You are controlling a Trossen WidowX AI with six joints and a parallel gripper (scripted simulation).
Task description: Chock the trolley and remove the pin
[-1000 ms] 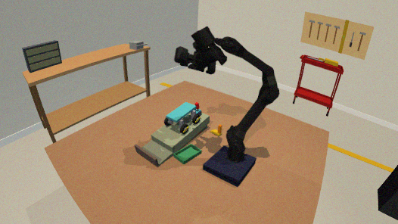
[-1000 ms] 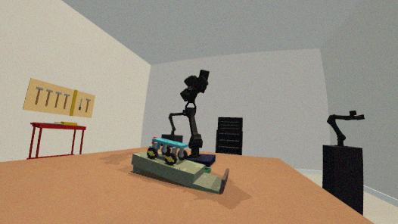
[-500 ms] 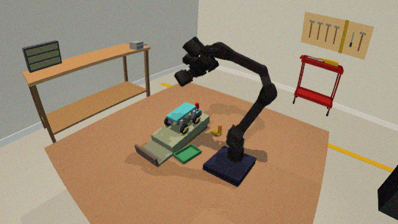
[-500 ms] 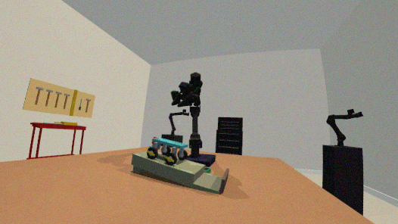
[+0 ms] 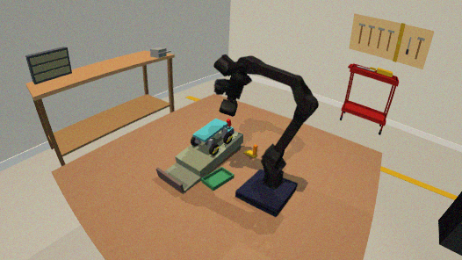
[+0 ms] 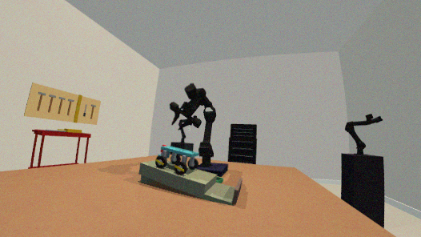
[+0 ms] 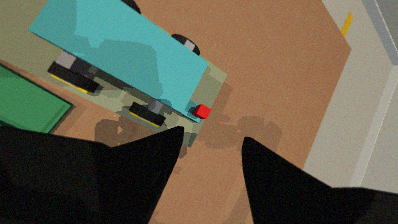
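The yellow chock lies 80 mm behind my gripper tip, 80 mm to the right of it and 240 mm below it. From my gripper tip the other things lie so: ramp 40 mm ahead, 70 mm to the left, 210 mm below; then red-headed stop pin 30 mm ahead, 40 mm to the right, 130 mm below; then trolley 40 mm ahead, 70 mm to the left, 150 mm below.
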